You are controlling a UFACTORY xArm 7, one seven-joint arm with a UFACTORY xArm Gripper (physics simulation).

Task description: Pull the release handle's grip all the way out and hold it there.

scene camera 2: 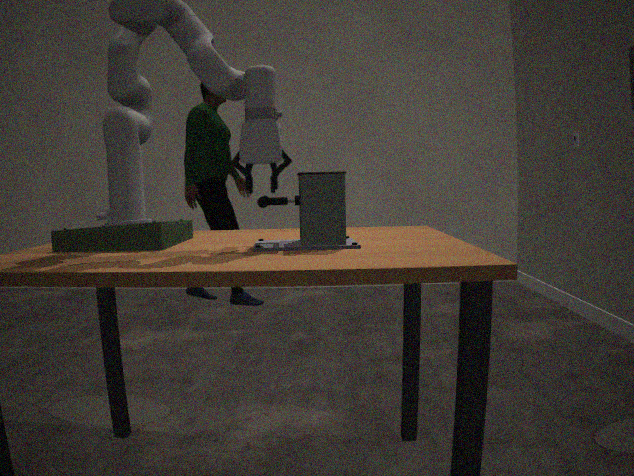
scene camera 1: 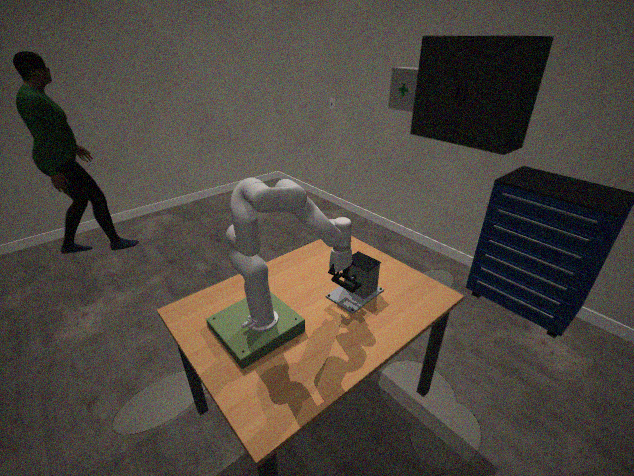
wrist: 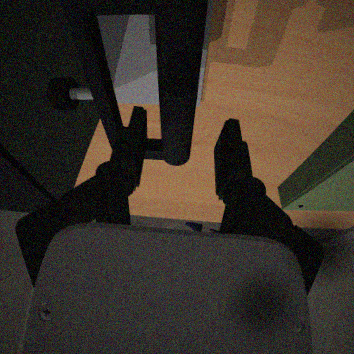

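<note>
The release handle's black grip is the outer bar of a rectangular frame, joined by a short metal rod to the side of a dark grey housing. A short length of rod shows between frame and housing. My gripper points down, part-way open and empty. In the scene camera 2 view its fingertips are slightly above the grip, one on each side. In the wrist view the left finger overlaps the frame near its end crosspiece, and the right finger is beyond the grip bar.
The housing stands on a light base plate on the wooden table. The arm's green base block is on the other side of the gripper. A person stands behind the table.
</note>
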